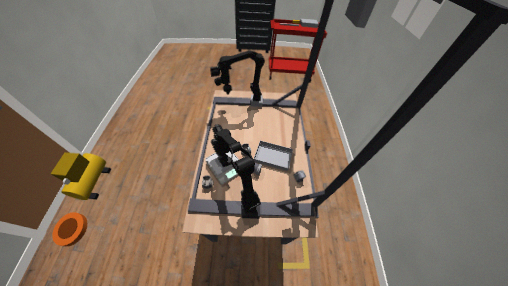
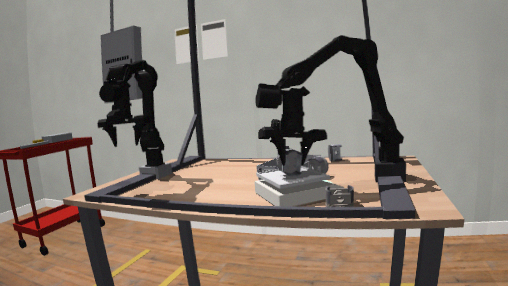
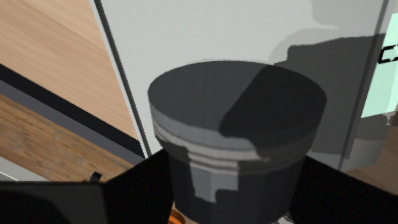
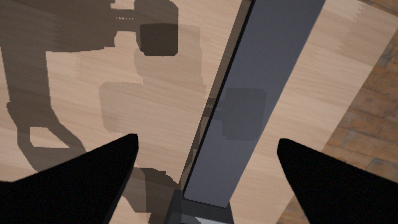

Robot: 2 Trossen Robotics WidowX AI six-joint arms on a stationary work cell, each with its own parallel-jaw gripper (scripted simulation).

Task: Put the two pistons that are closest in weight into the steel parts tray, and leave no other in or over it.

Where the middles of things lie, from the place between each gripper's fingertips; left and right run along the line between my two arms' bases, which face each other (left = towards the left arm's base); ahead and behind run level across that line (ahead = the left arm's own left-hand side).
I see my left gripper 1 cm past the scale plate (image 2: 277, 178), 1 cm to the left of it and 7 cm above it. Also, from my left hand: steel parts tray (image 1: 269, 154) (34 cm behind, 9 cm to the right, 12 cm below); white scale (image 2: 296, 195) (1 cm behind, 9 cm below).
My right gripper is now 56 cm to the right of the scale plate, 14 cm above it and 4 cm past it. Round my right hand: steel parts tray (48 cm to the left, 37 cm behind, 19 cm below); white scale (57 cm to the left, 16 cm below, 5 cm behind).
